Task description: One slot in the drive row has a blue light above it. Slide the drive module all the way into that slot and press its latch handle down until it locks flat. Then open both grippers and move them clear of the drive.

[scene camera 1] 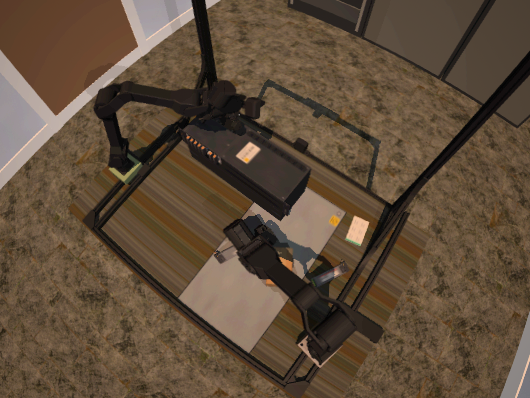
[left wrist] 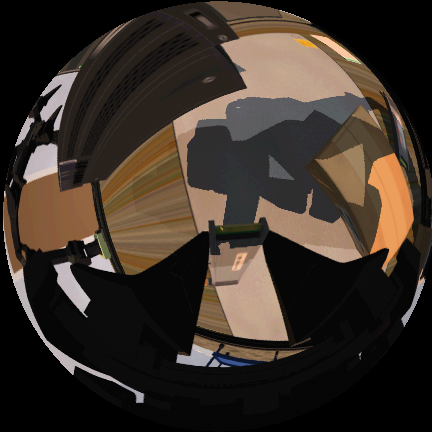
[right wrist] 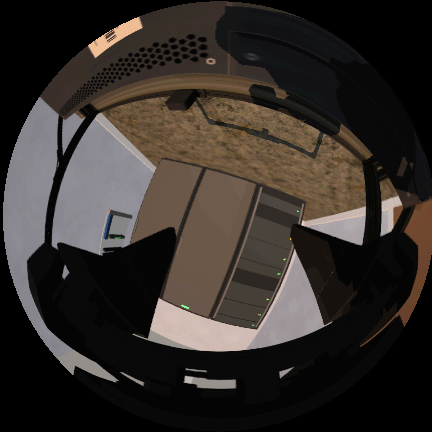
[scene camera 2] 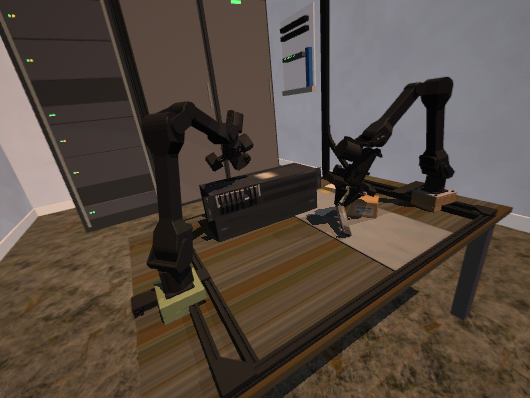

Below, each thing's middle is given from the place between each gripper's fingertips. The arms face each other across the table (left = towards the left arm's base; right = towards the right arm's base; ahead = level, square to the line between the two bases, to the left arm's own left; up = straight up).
My right hand is 400 mm short of the drive module (left wrist: 232, 247), 250 mm to the right of it and 190 mm above it. Round my right hand: grey mat (scene camera 1: 236, 303) (330 mm ahead, 340 mm to the left, 240 mm below).
The drive module lies 40 mm ahead of my left hand, 20 mm to the right of it and 20 mm below it. Also, from my left hand: grey mat: 70 mm below, 60 mm to the left, 30 mm behind.
